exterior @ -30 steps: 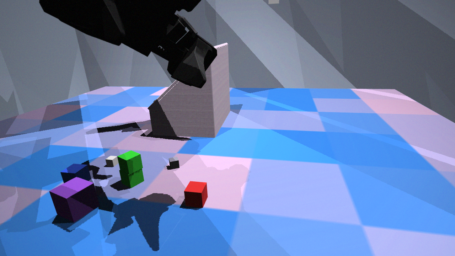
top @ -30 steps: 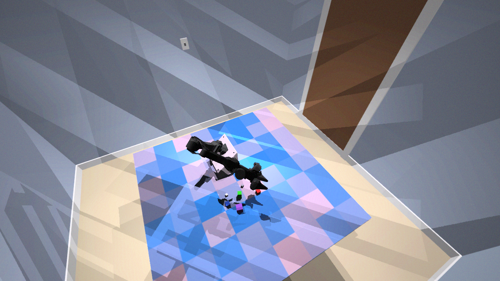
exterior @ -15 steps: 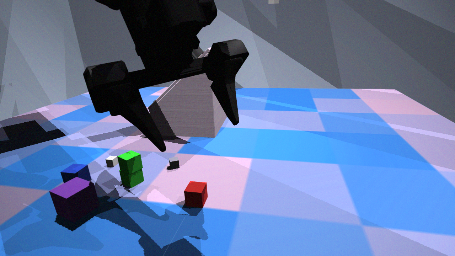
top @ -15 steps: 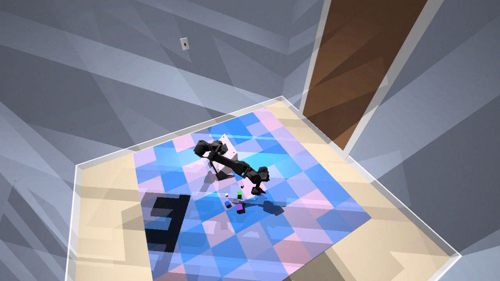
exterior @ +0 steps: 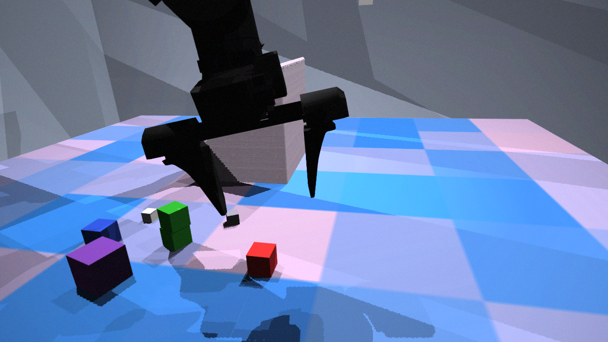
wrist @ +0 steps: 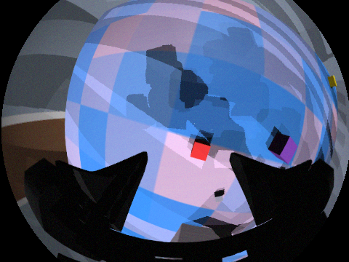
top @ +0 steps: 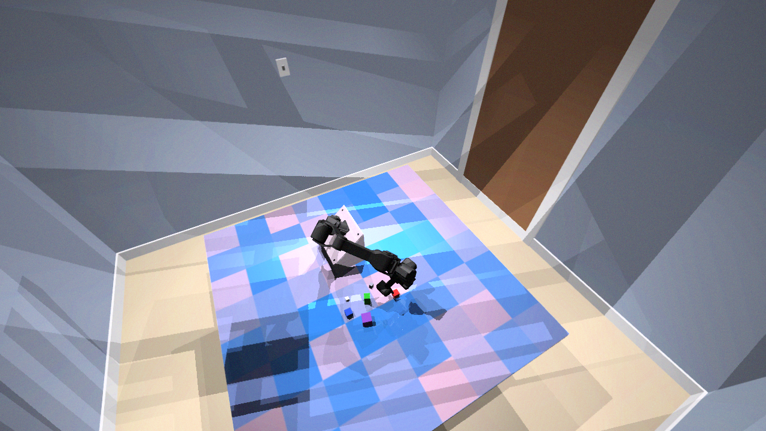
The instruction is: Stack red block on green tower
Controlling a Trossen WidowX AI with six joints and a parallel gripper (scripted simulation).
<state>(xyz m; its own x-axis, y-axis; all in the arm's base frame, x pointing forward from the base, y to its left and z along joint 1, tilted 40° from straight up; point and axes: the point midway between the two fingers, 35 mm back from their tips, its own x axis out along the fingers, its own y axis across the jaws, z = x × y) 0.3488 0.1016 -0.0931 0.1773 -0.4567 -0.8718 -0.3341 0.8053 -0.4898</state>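
The red block lies 10 mm behind my gripper tip, 20 mm to the right of it and 80 mm below it. Also, from my gripper tip: small dark grey cube: 100 mm behind, 100 mm to the right, 80 mm below; then purple block: 50 mm ahead, 180 mm to the right, 70 mm below; then small white cube: 70 mm behind, 230 mm to the right, 80 mm below.
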